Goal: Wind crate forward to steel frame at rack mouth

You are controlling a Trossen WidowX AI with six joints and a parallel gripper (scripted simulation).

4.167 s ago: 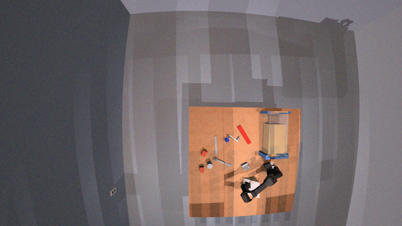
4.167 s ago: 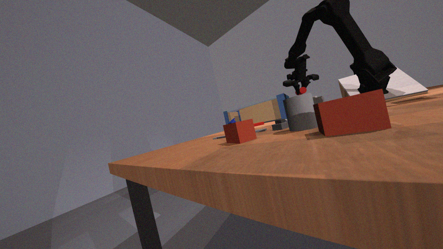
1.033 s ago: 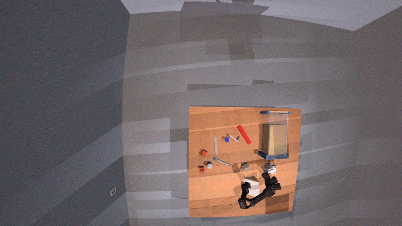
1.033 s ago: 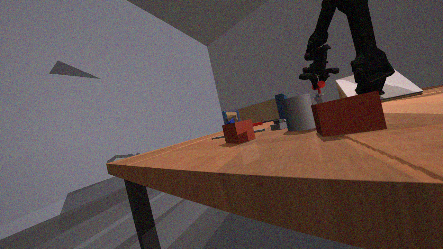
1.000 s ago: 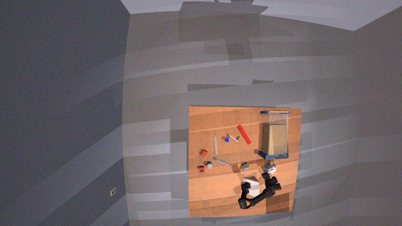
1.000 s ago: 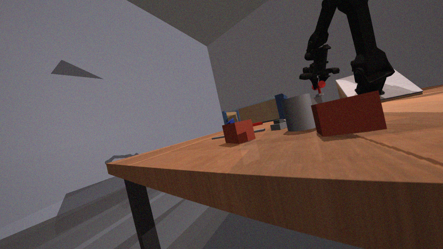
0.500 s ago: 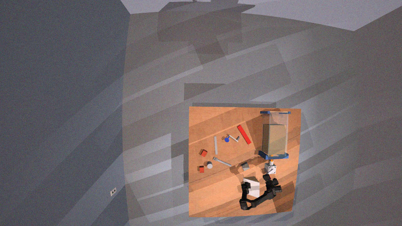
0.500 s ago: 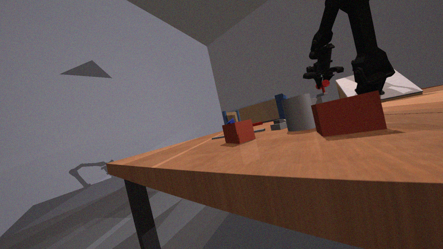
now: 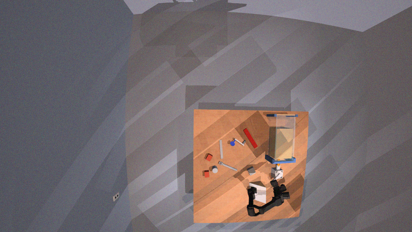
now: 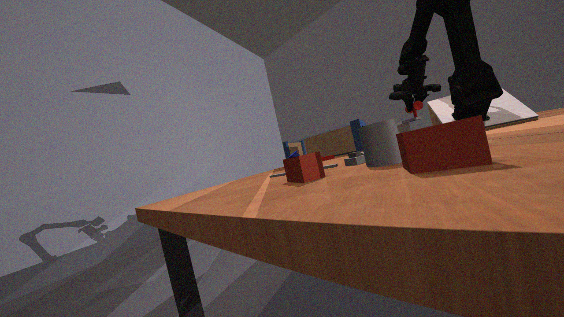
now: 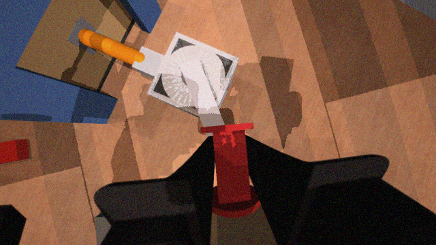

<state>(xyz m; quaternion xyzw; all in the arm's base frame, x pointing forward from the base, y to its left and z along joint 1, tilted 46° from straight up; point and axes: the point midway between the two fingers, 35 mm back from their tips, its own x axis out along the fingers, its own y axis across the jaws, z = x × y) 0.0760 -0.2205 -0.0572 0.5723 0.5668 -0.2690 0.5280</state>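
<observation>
My gripper tip is 2 cm short of the red-knobbed crank, 1 cm to the left of it and 3 cm above it. Also, from my gripper tip: grey winch 4 cm ahead, 7 cm to the right, 10 cm below; then blue steel frame 22 cm ahead, 9 cm to the right, 3 cm below; then red grip 1 cm behind, 1 cm to the left.
</observation>
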